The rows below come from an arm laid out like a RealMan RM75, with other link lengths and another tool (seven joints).
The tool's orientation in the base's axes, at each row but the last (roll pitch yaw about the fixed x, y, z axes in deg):
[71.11 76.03 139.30]
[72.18 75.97 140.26]
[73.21 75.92 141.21]
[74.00 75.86 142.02]
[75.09 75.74 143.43]
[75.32 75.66 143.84]
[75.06 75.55 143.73]
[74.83 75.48 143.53]
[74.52 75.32 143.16]
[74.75 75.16 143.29]
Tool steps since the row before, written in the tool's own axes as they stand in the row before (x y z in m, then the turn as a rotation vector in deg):
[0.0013 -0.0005 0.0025 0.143 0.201 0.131]
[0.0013 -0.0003 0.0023 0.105 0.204 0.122]
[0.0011 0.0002 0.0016 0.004 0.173 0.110]
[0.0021 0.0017 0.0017 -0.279 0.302 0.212]
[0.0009 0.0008 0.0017 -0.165 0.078 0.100]
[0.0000 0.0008 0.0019 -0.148 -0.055 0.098]
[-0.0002 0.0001 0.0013 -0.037 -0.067 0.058]
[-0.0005 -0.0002 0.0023 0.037 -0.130 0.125]
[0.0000 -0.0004 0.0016 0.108 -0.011 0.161]
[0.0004 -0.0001 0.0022 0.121 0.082 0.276]
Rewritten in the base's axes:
[0.0012 0.0023 -0.0012 -0.159 0.214 -0.083]
[0.0009 0.0022 -0.0012 -0.158 0.201 -0.046]
[0.0002 0.0017 -0.0009 -0.115 0.164 0.044]
[-0.0013 0.0025 -0.0015 -0.139 0.261 0.356]
[-0.0003 0.0020 -0.0006 0.000 0.096 0.185]
[0.0000 0.0020 0.0003 0.116 0.050 0.136]
[0.0004 0.0012 0.0003 0.090 0.025 0.023]
[0.0011 0.0020 0.0006 0.157 0.077 -0.059]
[0.0010 0.0013 0.0000 0.048 0.162 -0.096]
[0.0008 0.0021 -0.0003 0.004 0.302 -0.078]

